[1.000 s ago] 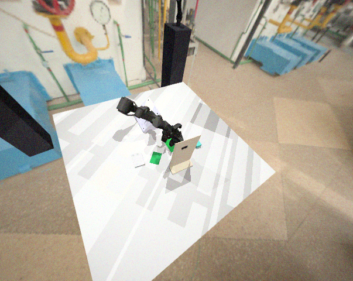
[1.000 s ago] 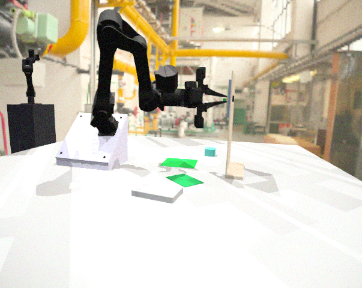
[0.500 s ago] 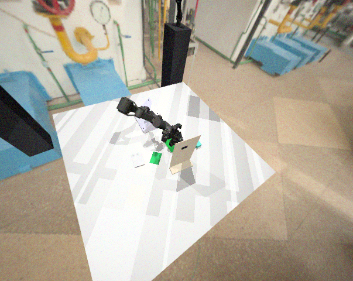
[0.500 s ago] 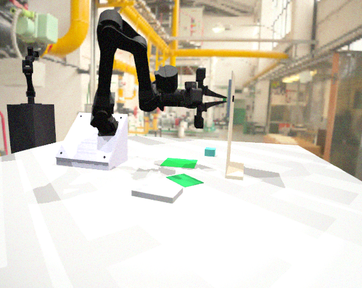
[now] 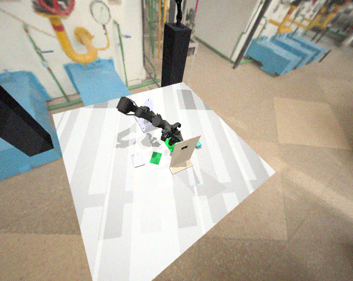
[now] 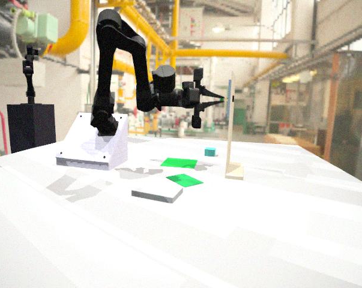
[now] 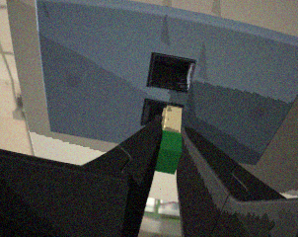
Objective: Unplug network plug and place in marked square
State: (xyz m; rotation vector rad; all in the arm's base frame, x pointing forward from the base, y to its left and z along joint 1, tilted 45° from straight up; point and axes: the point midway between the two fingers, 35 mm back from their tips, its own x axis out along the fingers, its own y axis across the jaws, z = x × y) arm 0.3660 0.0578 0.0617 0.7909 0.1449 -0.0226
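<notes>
My gripper tip is 230 mm above the green marked square, 140 mm past it and 60 mm to the right of it. Also, from my gripper tip: tan network plug (right at my gripper tip); then upright panel (90 mm below, 30 mm ahead, 10 mm to the right); then small teal cube (220 mm to the left, 220 mm below, 40 mm behind).
</notes>
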